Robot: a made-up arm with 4 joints.
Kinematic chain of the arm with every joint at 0, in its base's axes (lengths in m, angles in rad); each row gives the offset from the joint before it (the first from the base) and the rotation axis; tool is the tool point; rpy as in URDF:
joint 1: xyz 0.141 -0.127 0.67 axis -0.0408 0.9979 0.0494
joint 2: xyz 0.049 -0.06 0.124 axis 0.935 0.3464 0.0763
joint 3: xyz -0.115 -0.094 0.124 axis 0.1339 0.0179 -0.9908
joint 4: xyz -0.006 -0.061 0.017 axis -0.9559 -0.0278 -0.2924
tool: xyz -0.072 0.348 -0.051 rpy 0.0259 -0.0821 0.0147
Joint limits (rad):
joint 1: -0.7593..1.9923
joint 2: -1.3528..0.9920
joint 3: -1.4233..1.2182
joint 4: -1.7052..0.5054
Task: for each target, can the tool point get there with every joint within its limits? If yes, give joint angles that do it. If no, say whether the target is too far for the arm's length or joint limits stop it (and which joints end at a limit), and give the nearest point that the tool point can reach.
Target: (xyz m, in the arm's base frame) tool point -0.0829 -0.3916 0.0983
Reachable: no: joint limits stop it (at a limit: joint 1, joint 2) | nearest point -0.0806 -0.2352 0.4514 | short by 0.386 m
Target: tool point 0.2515 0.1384 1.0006
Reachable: yes | joints 1.3032 -0.9243 0.0499 -0.9503
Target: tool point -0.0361 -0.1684 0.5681
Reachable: yes | joints -0.2728 -0.9068 -0.5664 0.3319
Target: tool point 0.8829 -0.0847 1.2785
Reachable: no: too far | nearest point 0.6487 -0.1317 1.0836 | short by 0.308 m
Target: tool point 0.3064 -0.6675 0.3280
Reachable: no: joint limits stop it (at a limit: joint 1, joint 2, joint 3, joint 4) | nearest point 0.3698 -0.6987 0.4853 | short by 0.172 m
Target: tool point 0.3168 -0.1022 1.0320
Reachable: yes | joints 0.9239 0.5200 -0.1895 -0.1426
